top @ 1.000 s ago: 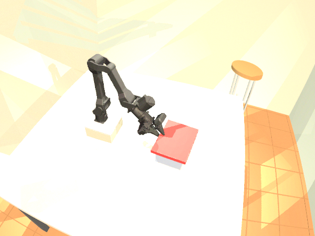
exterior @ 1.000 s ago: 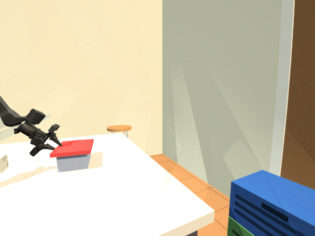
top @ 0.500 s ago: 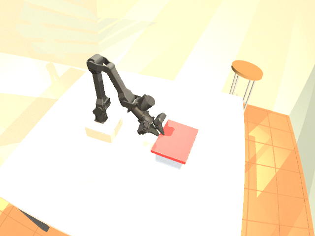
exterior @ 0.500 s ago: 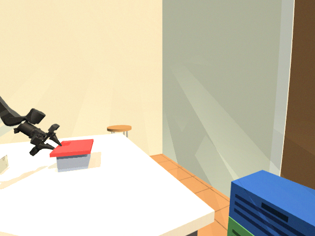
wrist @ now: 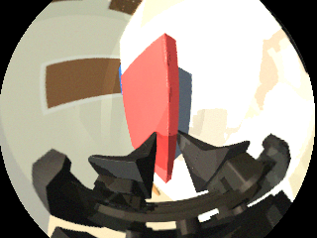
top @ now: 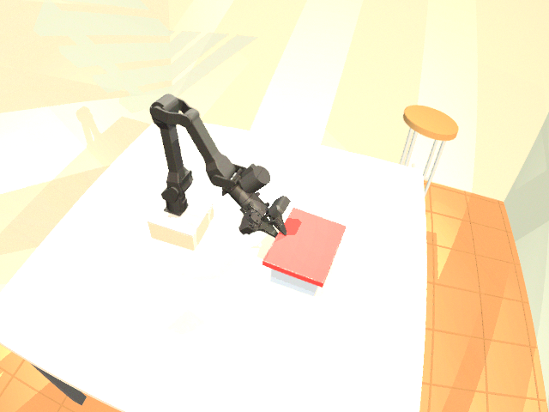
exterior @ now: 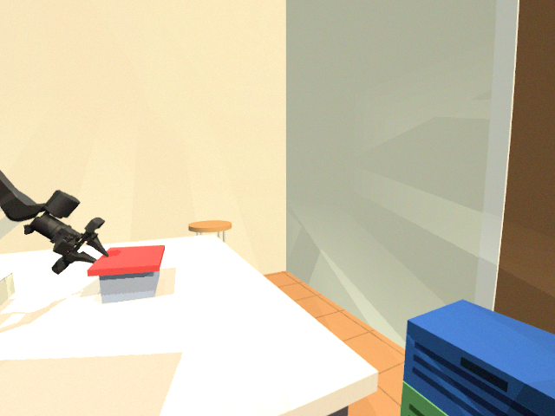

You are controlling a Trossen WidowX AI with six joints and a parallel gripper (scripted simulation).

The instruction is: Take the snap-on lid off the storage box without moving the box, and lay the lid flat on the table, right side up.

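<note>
Now: gripper tip 8 cm short of the red lid and 1 cm to the left of it. The rest, counted from my gripper tip: storage box 8 cm ahead, 1 cm to the right, 5 cm below.
</note>
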